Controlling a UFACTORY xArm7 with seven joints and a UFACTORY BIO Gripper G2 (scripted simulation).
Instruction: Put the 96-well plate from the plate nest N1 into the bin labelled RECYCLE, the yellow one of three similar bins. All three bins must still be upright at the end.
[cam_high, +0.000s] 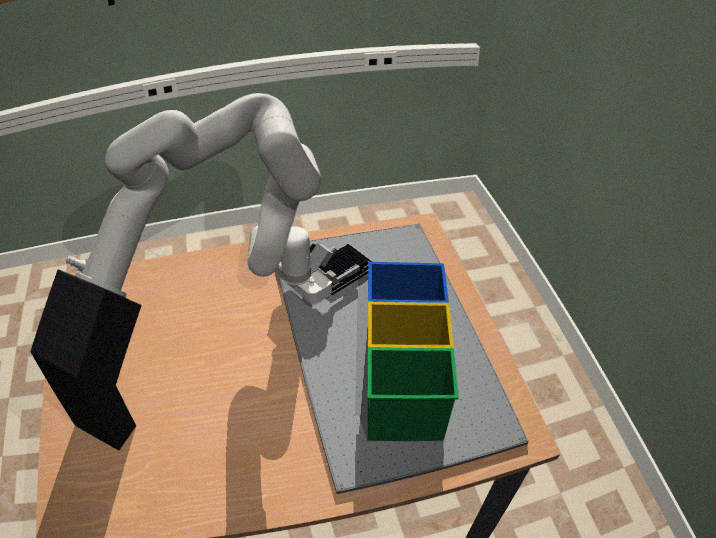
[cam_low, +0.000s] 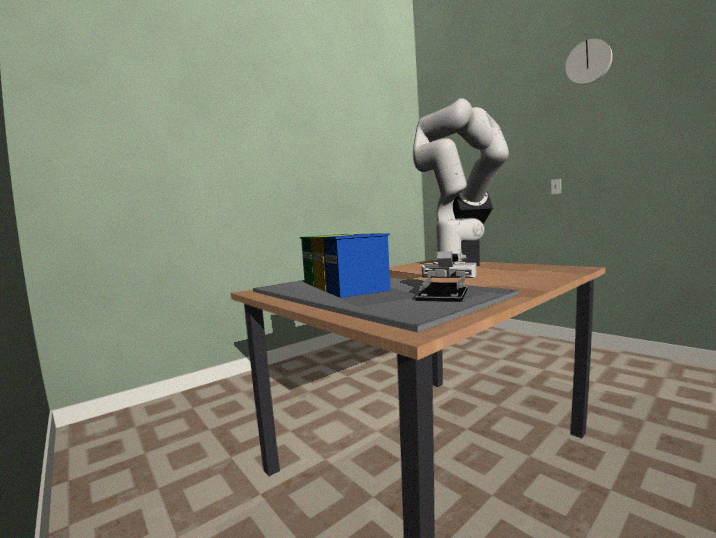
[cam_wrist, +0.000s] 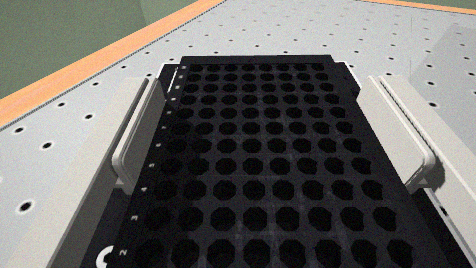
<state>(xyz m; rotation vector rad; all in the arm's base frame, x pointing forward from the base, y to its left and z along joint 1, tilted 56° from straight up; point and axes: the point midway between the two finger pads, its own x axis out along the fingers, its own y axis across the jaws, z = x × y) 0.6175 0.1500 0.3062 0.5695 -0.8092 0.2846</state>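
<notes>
My gripper is now 20 mm above the black plate nest N1. Round my hand: blue bin 120 mm ahead, 250 mm to the right, 60 mm above; then yellow bin 100 mm ahead, 380 mm to the right, 60 mm above; then black 96-well plate 10 mm below.
</notes>
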